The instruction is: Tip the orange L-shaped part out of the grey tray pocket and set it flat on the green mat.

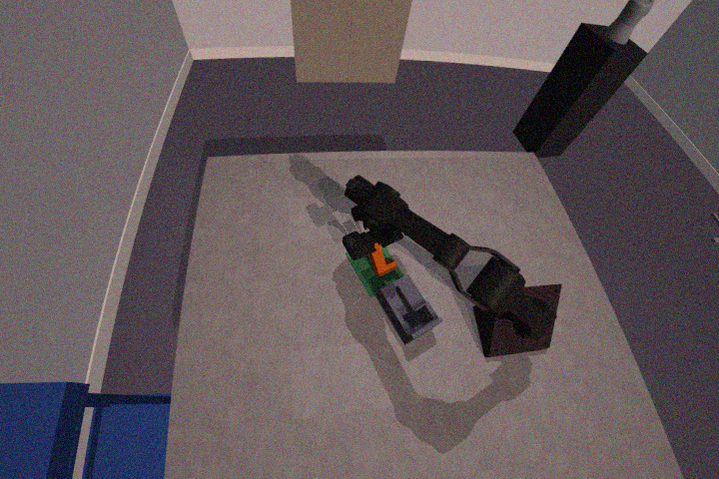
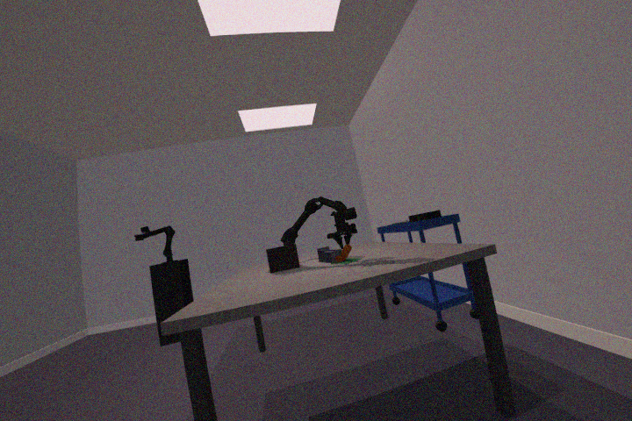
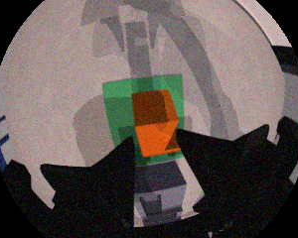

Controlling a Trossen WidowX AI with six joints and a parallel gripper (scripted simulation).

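Now: the orange L-shaped part 4 cm below my gripper tip, 2 cm to the left of it and 2 cm behind it. Round my gripper tip: green mat 9 cm below, 2 cm to the left.
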